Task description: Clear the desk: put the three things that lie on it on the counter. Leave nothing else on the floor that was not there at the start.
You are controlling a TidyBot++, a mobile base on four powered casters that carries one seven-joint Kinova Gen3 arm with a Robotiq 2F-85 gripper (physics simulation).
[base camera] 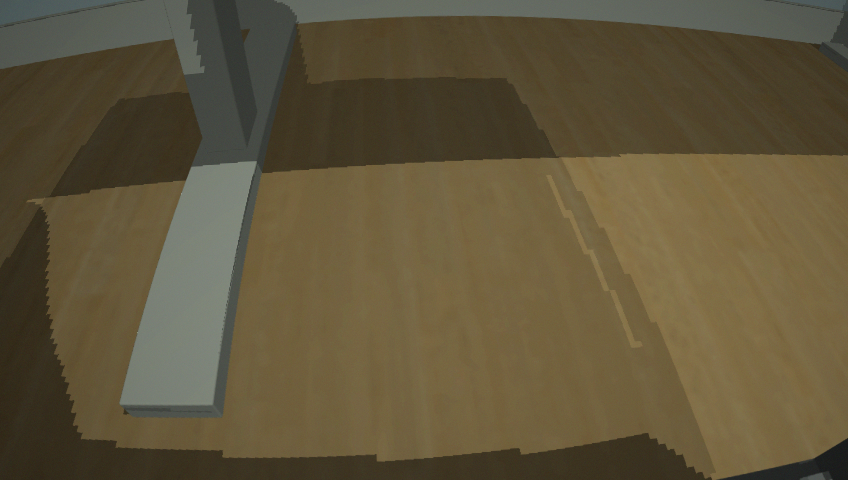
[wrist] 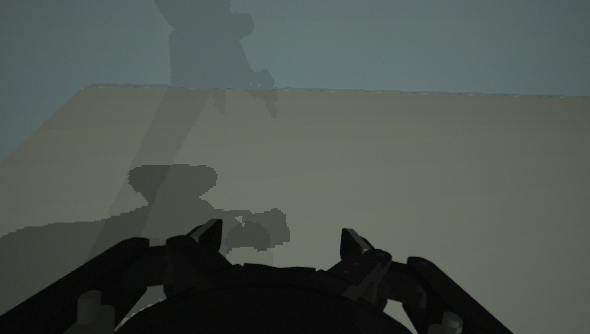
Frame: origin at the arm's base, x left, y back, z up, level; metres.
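Seen in the pictures: gripper, fingertip midpoint: (wrist: 281, 236).
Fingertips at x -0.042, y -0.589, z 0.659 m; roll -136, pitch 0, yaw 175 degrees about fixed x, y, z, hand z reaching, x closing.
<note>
A point is followed by its place in that frame.
The pale desk top (wrist: 400, 175) {x -0.240, y -0.736, z 0.554 m} fills most of the wrist view and ends in a straight far edge against the blue-grey wall. My gripper (wrist: 281, 236) {x -0.042, y -0.589, z 0.659 m} is open above it, its two black fingers wide apart with nothing between them. Shadows of the arm and gripper fall across the left part of the top. None of the things to be moved shows in either view. The gripper's body hides the bottom middle of the wrist view. The counter does not show in either view.
In the base camera view, a light grey foot (base camera: 184, 285) with an upright leg (base camera: 223, 89) {x 0.184, y -0.554, z -0.291 m} stands on the wooden floor (base camera: 416, 267) {x -0.014, y -0.396, z -0.396 m} at the left. Part of another grey foot (base camera: 837, 55) {x -0.982, y -0.961, z -0.378 m} shows at the far right edge. A pale wall base (base camera: 446, 7) {x -0.088, y -1.010, z -0.378 m} runs along the back.
</note>
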